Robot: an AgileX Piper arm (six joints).
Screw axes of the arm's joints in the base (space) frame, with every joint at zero. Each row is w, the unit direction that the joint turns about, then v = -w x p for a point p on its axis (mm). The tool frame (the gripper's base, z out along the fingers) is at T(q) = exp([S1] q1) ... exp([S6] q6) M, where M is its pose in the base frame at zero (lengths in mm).
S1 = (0, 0, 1, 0, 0, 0)
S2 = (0, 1, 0, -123, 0, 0)
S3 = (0, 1, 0, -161.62, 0, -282.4)
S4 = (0.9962, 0, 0.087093, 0, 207.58, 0)
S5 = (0, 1, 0, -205.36, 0, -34.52)
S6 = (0.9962, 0, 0.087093, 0, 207.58, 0)
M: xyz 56.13 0 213.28 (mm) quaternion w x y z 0.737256 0 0.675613 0
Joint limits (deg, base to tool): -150..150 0..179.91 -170..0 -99.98..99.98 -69.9..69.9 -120..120
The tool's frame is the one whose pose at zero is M.
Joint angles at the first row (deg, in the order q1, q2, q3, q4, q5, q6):
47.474 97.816 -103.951 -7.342 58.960 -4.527
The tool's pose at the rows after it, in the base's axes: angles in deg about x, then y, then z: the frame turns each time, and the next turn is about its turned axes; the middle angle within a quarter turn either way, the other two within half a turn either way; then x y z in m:
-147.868 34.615 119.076 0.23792 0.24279 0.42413
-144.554 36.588 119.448 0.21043 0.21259 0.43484
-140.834 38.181 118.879 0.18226 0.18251 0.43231
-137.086 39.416 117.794 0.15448 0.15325 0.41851
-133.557 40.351 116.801 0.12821 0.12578 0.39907
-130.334 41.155 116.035 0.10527 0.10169 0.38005
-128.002 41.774 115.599 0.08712 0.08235 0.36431
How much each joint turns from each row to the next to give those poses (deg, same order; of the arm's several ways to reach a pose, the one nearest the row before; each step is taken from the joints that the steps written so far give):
-0.013 -8.048 5.179 -0.894 -0.090 2.651
-0.001 -8.640 7.579 -0.330 -2.270 2.346
0.002 -9.178 9.683 -0.093 -3.856 1.807
-0.003 -9.436 10.795 0.009 -4.513 1.415
0.005 -9.248 10.254 0.122 -3.852 1.297
-0.003 -8.460 8.330 0.195 -2.439 1.182
-0.005 -7.041 5.933 0.171 -0.759 0.872

